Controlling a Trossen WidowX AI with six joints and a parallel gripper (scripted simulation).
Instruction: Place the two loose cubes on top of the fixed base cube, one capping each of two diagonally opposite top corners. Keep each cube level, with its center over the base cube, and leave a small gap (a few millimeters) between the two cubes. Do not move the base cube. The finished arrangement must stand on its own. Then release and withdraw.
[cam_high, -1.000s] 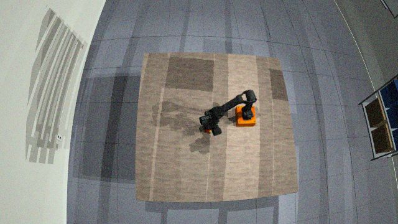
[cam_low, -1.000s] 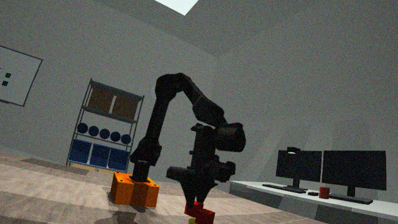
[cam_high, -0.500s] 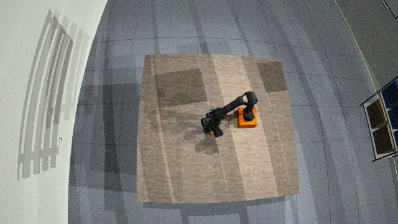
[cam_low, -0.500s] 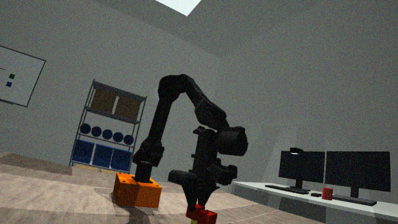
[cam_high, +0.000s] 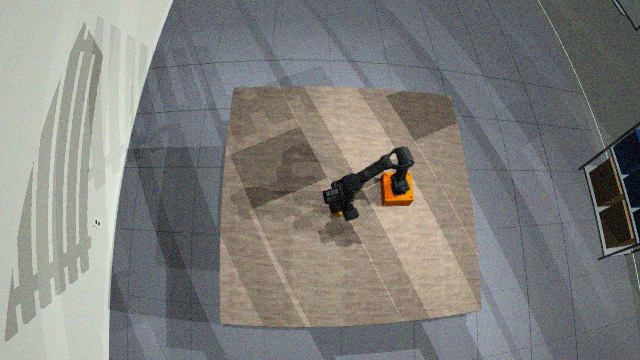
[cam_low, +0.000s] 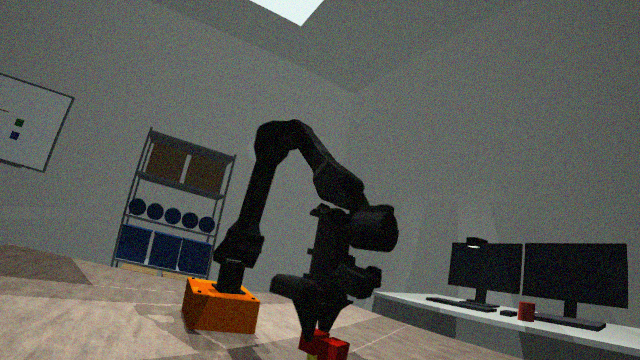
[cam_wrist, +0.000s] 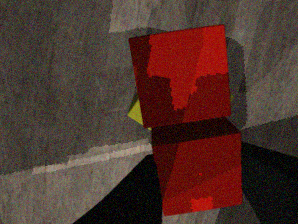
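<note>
The yellow cube is 40 mm below my gripper tip and 20 mm ahead of it.
</note>
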